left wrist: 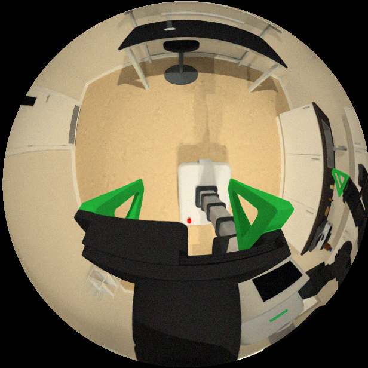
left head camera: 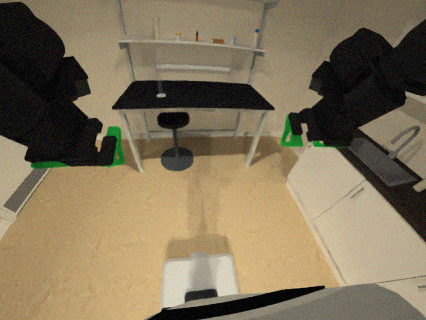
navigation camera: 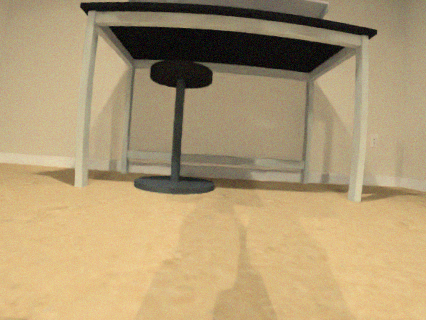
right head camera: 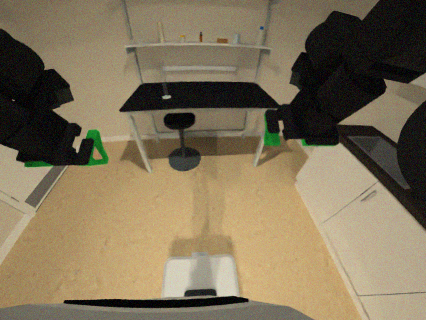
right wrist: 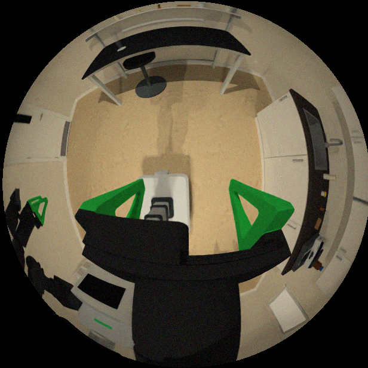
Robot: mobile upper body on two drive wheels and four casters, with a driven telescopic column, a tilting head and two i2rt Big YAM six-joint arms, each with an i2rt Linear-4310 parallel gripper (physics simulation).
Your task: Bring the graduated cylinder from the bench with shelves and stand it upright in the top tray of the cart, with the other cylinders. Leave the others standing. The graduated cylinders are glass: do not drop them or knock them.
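Frame: origin at the left arm's base, x left, y back, z up, level; centimetres.
Seen in the pictures: left gripper, fingertip midpoint: (left head camera: 100, 161) (right head camera: 88, 161); right gripper, fingertip midpoint: (left head camera: 298, 144) (right head camera: 284, 142).
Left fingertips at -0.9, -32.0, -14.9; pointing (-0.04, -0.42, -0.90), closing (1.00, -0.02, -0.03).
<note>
A point is followed by its place in that frame, as x, y, z.
The graduated cylinder (left head camera: 161, 94) {7.7, -155.3, -47.6} (right head camera: 166, 96) {8.0, -155.1, -48.0} appears as a faint clear upright on a pale base, on the left part of the black top of the bench with shelves (left head camera: 210, 95) (right head camera: 215, 96). Its base also shows in the left wrist view (left wrist: 170, 29) and right wrist view (right wrist: 121, 48). My left gripper (left head camera: 85, 155) (right head camera: 70, 155) (left wrist: 185, 183) is open and empty, far from the cylinder. My right gripper (left head camera: 310, 140) (right head camera: 295, 138) (right wrist: 186, 183) is open and empty, also far from it. A white cart-like frame (left wrist: 104, 280) shows small at the lower left of the left wrist view; its trays are unclear.
A dark stool (left head camera: 173, 119) (navigation camera: 181, 74) stands at the bench's front, left of its middle. The shelf (left head camera: 190, 44) above holds several small items and a blue-capped bottle (left head camera: 256, 37) {-88.9, -192.5, 6.6}. A white cabinet with a sink (left head camera: 384, 162) {-185.3, -63.7, -54.7} stands at the right. My white base (left head camera: 175, 275) {-6.1, -20.8, -115.0} is below.
</note>
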